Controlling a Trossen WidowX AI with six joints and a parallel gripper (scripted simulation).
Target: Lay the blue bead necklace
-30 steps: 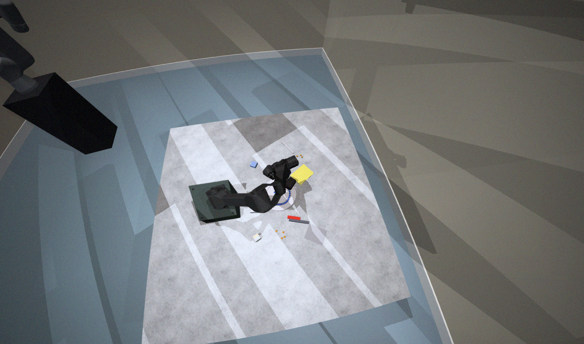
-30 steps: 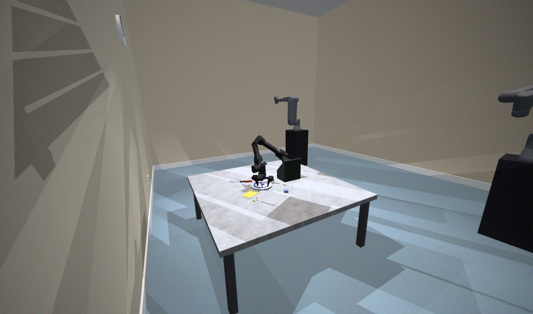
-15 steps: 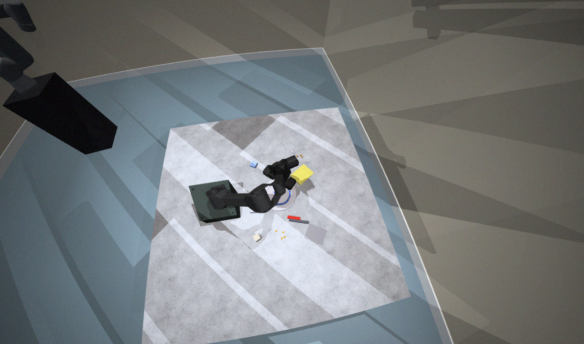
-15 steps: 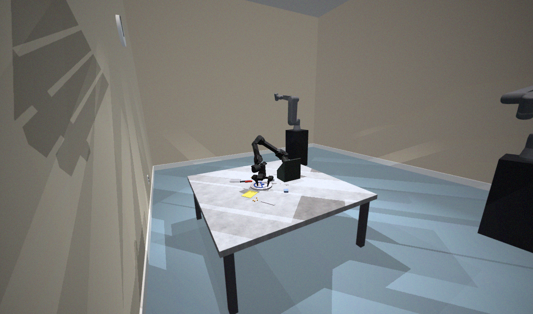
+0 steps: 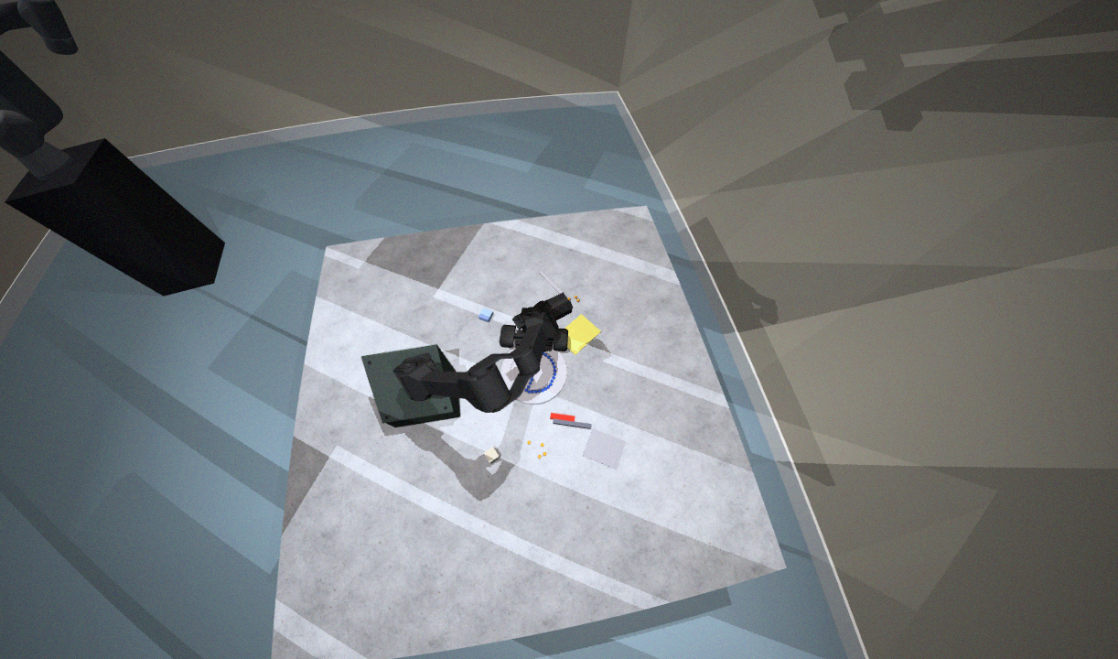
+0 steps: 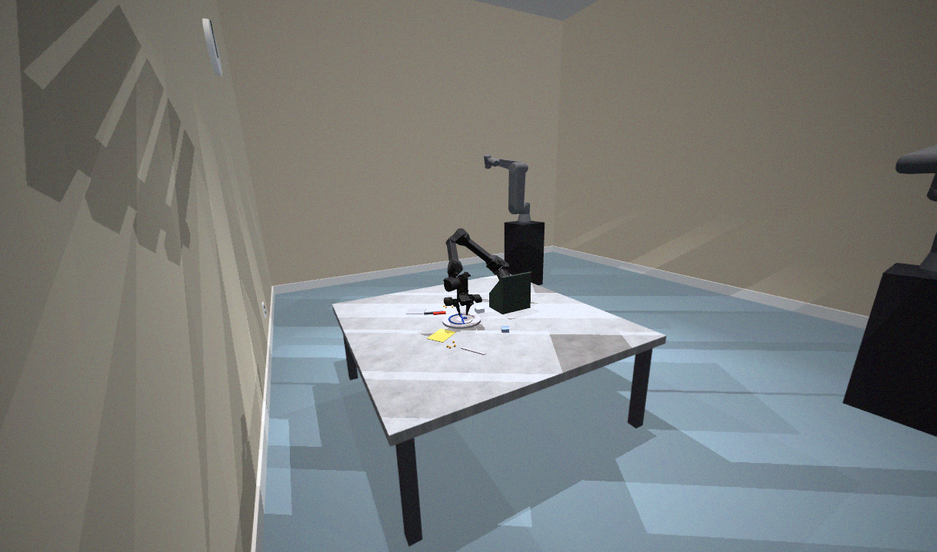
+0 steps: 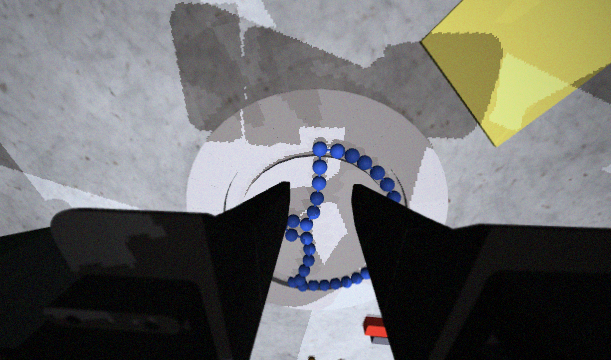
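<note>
The round white bead board is 20 mm behind my gripper tip, 50 mm to the right of it and 40 mm below it. Round my gripper tip: blue block: 130 mm behind, 180 mm to the left, 40 mm below; yellow sheet: 150 mm ahead, 40 mm to the left, 50 mm below; grey tool: 40 mm ahead, 220 mm to the right, 50 mm below.
</note>
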